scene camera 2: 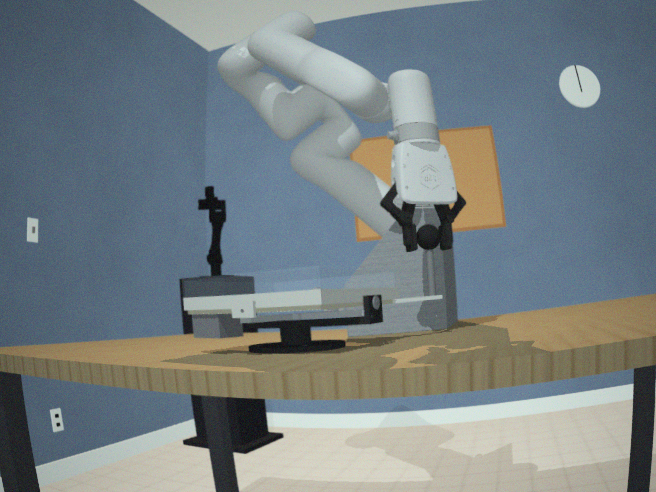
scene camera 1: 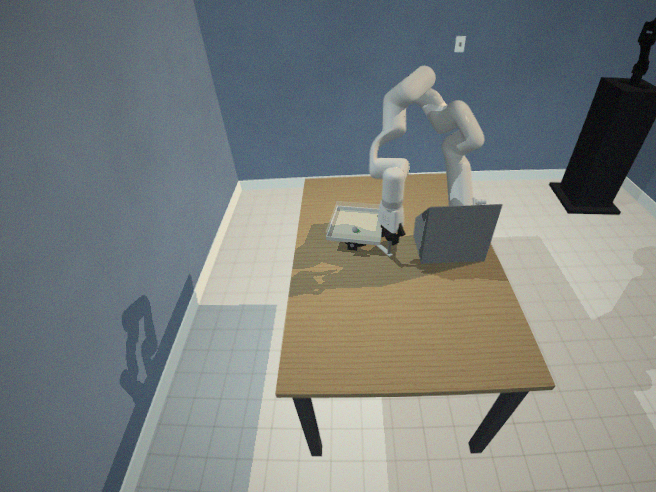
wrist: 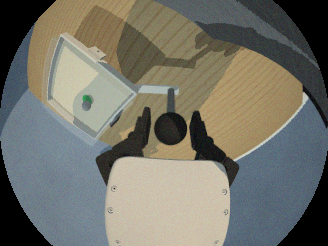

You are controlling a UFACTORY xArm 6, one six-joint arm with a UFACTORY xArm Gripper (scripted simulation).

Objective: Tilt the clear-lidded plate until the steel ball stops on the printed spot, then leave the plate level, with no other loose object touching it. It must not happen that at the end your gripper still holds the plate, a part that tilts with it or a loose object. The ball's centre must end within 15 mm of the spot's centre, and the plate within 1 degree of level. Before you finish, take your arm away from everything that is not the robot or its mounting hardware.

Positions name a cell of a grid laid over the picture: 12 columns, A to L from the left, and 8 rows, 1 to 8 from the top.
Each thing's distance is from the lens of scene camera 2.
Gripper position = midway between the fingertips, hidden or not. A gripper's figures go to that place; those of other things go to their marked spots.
my gripper (scene camera 2: H5): 89 cm
clear-lidded plate (scene camera 2: D5): 76 cm
